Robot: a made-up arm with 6 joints.
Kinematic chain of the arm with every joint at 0, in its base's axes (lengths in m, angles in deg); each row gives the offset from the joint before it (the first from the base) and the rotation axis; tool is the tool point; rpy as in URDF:
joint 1: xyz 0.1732 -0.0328 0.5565 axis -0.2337 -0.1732 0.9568
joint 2: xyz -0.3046 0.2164 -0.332 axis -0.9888 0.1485 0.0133
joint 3: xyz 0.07 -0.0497 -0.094 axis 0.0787 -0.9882 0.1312
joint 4: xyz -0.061 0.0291 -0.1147 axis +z
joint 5: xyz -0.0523 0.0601 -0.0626 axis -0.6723 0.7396 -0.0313
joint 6: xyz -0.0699 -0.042 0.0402 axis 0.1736 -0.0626 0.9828
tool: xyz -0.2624 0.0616 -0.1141 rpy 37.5 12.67 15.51
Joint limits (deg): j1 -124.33..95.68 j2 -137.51..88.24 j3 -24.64..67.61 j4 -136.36..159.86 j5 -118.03..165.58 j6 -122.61..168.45
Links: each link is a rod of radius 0.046 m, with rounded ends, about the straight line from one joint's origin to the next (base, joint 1, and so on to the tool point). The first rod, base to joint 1, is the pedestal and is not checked.
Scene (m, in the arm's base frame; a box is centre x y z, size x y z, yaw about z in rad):
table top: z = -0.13
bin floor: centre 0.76 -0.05 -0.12 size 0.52 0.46 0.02 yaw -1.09
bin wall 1: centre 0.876 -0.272 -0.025 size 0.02 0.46 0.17 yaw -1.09
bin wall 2: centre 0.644 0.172 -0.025 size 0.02 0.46 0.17 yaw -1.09
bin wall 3: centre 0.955 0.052 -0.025 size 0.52 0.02 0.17 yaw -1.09
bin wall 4: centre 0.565 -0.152 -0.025 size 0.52 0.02 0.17 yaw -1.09
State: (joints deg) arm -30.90 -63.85 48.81 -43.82 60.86 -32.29
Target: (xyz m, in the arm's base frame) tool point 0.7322 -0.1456 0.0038
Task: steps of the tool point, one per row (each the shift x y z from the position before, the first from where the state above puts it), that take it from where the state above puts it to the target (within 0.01 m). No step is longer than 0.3 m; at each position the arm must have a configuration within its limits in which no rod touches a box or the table.
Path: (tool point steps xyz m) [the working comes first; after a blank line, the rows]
Joints at the target: -118.01 -93.80 67.61 40.73 -10.66 58.11
Straight joint move there: touches bin wall 3.

1: 0.0769 0.0558 0.0061
2: 0.1391 0.0274 -0.0289
3: 0.1832 -0.0481 -0.0512
4: 0.1725 -0.1501 -0.0602
5: 0.0940 -0.2345 -0.0569
6: -0.0278 -0.2588 -0.0415
7: -0.1435 -0.2072 -0.0148
8: 0.0145 -0.0126 -0.1276
9: -0.0145 0.0126 -0.1225

